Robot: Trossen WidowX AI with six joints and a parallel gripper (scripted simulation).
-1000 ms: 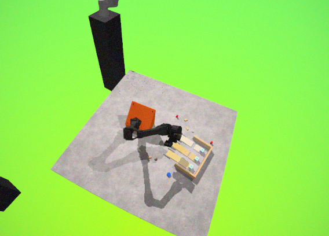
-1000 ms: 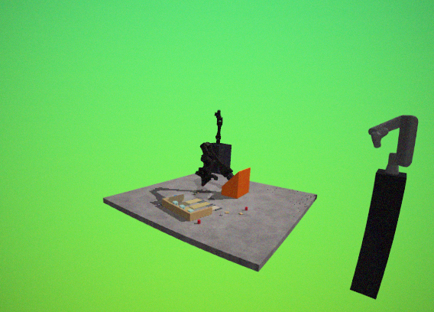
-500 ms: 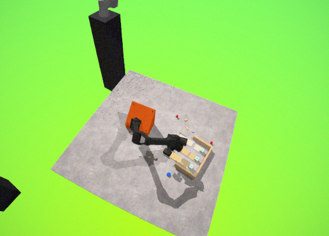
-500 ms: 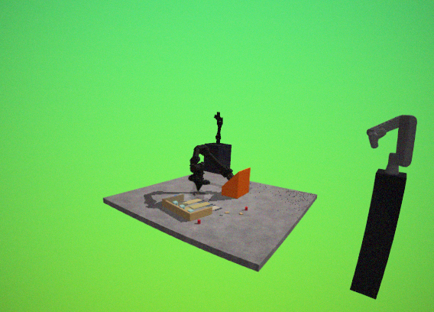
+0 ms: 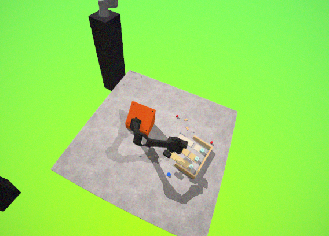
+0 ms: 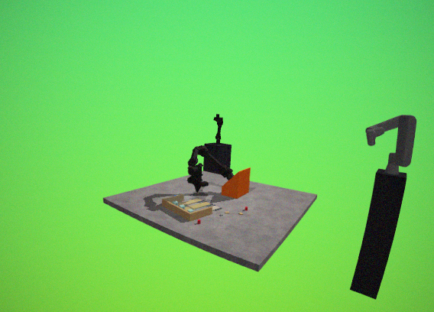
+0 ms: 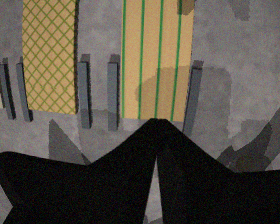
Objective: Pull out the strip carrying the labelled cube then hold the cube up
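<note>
My gripper tip is now 9 cm to the right of the cross-hatched strip, 6 cm short of it and 6 cm above it. Also, from my gripper tip: blue piece 16 cm to the right, 8 cm ahead, 6 cm below.
</note>
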